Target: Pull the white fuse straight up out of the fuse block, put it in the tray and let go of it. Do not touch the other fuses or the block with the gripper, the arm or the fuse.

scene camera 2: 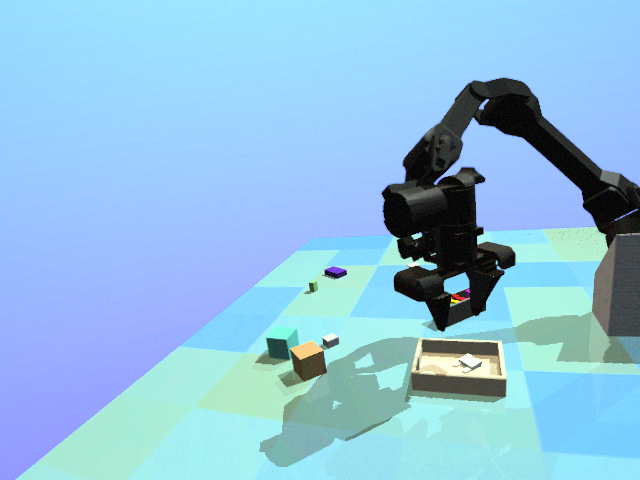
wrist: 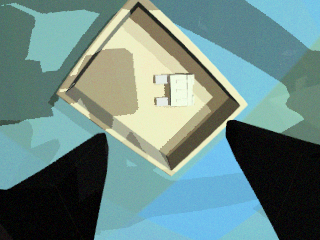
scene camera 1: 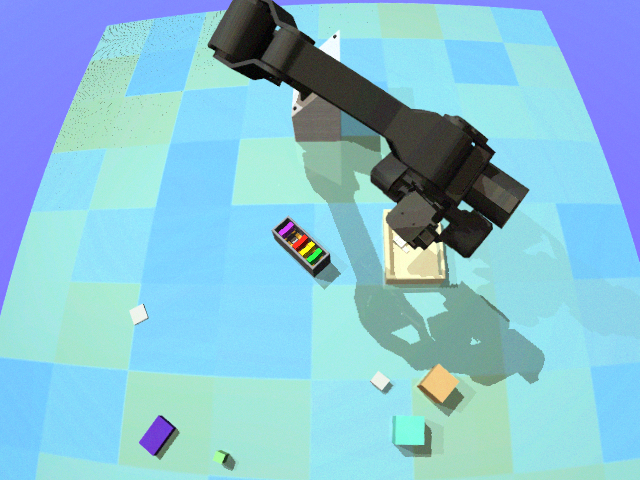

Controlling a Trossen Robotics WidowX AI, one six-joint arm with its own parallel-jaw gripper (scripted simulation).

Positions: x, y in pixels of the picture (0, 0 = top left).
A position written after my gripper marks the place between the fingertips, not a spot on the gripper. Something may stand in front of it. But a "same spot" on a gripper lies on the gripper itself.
Labels:
my gripper: scene camera 2 458, 322; wrist; scene camera 1
same spot on tray: (scene camera 2: 432, 370) = (scene camera 1: 417, 268)
same spot on my gripper: (wrist: 67, 192) = (scene camera 1: 441, 232)

